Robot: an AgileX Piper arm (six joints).
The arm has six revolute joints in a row. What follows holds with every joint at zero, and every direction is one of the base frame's. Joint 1 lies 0.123 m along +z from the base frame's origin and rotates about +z. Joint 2 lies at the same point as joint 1 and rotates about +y. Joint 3 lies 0.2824 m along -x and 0.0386 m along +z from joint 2 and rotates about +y. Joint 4 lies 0.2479 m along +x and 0.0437 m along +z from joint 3 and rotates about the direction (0.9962, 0, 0.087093). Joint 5 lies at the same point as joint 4 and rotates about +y. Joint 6 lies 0.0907 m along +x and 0.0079 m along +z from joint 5 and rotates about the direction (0.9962, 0, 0.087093). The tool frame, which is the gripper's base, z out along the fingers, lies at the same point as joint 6; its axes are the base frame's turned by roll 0, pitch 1.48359 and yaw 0 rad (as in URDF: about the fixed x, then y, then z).
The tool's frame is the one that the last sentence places.
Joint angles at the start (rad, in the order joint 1, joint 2, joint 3, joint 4, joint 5, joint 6):
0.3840 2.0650 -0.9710 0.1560 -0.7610 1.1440
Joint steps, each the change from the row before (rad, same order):
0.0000 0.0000 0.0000 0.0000 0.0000 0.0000
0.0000 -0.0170 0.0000 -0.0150 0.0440 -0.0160
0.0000 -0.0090 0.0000 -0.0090 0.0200 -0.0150
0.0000 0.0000 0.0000 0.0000 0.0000 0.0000
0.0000 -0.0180 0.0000 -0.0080 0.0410 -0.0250
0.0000 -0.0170 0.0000 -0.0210 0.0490 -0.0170
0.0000 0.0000 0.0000 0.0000 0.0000 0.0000
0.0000 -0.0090 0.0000 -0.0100 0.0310 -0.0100
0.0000 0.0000 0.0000 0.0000 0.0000 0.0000
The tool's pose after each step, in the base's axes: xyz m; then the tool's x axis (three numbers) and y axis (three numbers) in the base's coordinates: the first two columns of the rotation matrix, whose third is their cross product. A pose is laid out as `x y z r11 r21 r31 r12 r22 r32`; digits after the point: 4 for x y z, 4 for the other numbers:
0.3821 0.1439 0.1305 -0.3340 0.8851 -0.3240 0.1347 0.3850 0.9130
0.3806 0.1447 0.1337 -0.3583 0.8690 -0.3412 0.1441 0.4125 0.8995
0.3799 0.1452 0.1356 -0.3713 0.8571 -0.3570 0.1429 0.4326 0.8902
0.3799 0.1452 0.1356 -0.3713 0.8571 -0.3570 0.1429 0.4326 0.8902
0.3784 0.1455 0.1394 -0.3908 0.8391 -0.3784 0.1475 0.4629 0.8741
0.3763 0.1463 0.1421 -0.4205 0.8154 -0.3980 0.1538 0.4964 0.8544
0.3763 0.1463 0.1421 -0.4205 0.8154 -0.3980 0.1538 0.4964 0.8544
0.3750 0.1466 0.1432 -0.4377 0.8015 -0.4075 0.1606 0.5156 0.8416
0.3750 0.1466 0.1432 -0.4377 0.8015 -0.4075 0.1606 0.5156 0.8416

